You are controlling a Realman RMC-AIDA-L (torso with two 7-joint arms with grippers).
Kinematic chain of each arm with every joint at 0, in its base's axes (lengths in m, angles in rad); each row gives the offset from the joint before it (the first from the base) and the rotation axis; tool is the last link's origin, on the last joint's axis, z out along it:
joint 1: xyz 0 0 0.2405 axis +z
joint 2: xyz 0 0 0 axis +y
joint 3: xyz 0 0 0.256 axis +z
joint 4: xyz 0 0 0 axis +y
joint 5: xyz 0 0 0.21 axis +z
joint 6: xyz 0 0 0 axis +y
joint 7: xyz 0 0 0.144 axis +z
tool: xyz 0 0 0
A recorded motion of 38 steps. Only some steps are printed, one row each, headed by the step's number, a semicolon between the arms.
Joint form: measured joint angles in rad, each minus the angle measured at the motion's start. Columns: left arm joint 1, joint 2, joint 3, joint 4, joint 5, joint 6, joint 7; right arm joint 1, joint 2, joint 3, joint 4, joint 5, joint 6, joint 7.
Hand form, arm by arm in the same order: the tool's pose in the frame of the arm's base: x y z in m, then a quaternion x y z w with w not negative. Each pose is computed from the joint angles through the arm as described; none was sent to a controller.
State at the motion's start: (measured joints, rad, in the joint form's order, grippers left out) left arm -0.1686 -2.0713 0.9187 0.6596 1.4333 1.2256 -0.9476; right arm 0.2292 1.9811 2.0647 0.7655 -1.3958 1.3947 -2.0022
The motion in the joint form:
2: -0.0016 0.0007 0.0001 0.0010 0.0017 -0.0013 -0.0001; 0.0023 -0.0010 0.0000 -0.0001 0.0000 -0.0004 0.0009
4: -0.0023 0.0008 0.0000 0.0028 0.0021 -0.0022 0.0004; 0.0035 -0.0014 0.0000 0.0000 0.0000 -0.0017 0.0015
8: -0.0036 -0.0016 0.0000 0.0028 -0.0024 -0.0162 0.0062; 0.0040 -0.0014 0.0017 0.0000 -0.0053 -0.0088 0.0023
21: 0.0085 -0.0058 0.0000 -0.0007 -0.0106 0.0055 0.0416; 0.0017 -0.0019 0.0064 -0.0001 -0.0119 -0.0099 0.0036
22: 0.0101 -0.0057 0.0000 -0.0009 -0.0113 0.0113 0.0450; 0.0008 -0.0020 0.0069 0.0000 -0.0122 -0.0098 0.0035
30: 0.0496 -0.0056 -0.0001 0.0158 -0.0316 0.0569 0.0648; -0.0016 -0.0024 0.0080 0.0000 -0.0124 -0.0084 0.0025
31: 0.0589 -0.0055 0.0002 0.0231 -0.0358 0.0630 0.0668; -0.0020 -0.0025 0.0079 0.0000 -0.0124 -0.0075 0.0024
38: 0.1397 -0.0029 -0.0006 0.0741 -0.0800 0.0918 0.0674; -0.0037 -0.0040 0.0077 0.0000 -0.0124 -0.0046 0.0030
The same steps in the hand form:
2: -0.3507 0.2827 0.0239 -0.86369 -0.20588 -0.23056 0.39811; 0.2987 0.3020 0.0438 -0.90454 0.14686 0.28525 0.28083
4: -0.3505 0.2832 0.0243 -0.86387 -0.20469 -0.23005 0.39863; 0.2985 0.3025 0.0440 -0.90455 0.14671 0.28500 0.28114
8: -0.3512 0.2846 0.0241 -0.86203 -0.20536 -0.22696 0.40401; 0.2997 0.3031 0.0439 -0.90477 0.14825 0.28143 0.28322
21: -0.3509 0.2791 0.0223 -0.86399 -0.19373 -0.22936 0.40422; 0.3015 0.3024 0.0444 -0.90489 0.15036 0.27866 0.28445
22: -0.3506 0.2783 0.0222 -0.86451 -0.19181 -0.23053 0.40335; 0.3018 0.3021 0.0445 -0.90482 0.15067 0.27843 0.28474
30: -0.3525 0.2654 0.0268 -0.86225 -0.18363 -0.23992 0.40650; 0.3025 0.3013 0.0449 -0.90469 0.15107 0.27817 0.28519
31: -0.3532 0.2630 0.0285 -0.86143 -0.18213 -0.24060 0.40850; 0.3026 0.3011 0.0448 -0.90476 0.15101 0.27828 0.28489
38: -0.3625 0.2419 0.0434 -0.84810 -0.18677 -0.24313 0.43213; 0.3031 0.3004 0.0453 -0.90499 0.15124 0.27821 0.28412

